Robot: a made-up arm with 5 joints.
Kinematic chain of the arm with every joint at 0, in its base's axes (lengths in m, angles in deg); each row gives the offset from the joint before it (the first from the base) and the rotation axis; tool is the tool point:
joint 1: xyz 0 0 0.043 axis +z
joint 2: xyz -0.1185 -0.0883 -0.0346 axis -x
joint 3: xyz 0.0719 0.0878 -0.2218 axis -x
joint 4: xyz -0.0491 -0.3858 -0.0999 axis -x
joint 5: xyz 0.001 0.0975 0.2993 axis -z
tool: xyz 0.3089 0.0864 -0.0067
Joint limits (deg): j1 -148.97..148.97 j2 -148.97..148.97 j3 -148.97..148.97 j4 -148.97..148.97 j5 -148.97..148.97
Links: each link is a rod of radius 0.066 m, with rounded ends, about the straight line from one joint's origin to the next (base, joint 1, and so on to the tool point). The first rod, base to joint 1, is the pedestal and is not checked.
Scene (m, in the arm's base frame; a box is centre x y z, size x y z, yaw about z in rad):
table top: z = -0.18
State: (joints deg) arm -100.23 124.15 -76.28 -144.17 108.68
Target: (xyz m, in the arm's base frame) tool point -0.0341 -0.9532 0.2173
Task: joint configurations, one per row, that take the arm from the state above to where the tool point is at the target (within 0.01 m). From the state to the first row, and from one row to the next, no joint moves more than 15 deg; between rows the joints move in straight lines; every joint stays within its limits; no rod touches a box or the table.
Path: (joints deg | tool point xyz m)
1: -86.64 124.64 -75.83 -142.23 104.39 | -0.9323 0.0332 0.0465
2: -73.05 125.13 -75.38 -140.28 100.10 | -0.9142 -0.2119 0.0697
3: -59.46 125.62 -74.93 -138.34 95.81 | -0.8323 -0.4446 0.0950
4: -45.87 126.11 -74.48 -136.40 91.52 | -0.6919 -0.6481 0.1226
5: -32.28 126.60 -74.03 -134.45 87.23 | -0.5026 -0.8079 0.1523
6: -18.69 127.09 -73.58 -132.51 82.94 | -0.2779 -0.9120 0.1839
7: -5.10 127.58 -73.13 -130.56 78.65 | -0.0341 -0.9532 0.2173

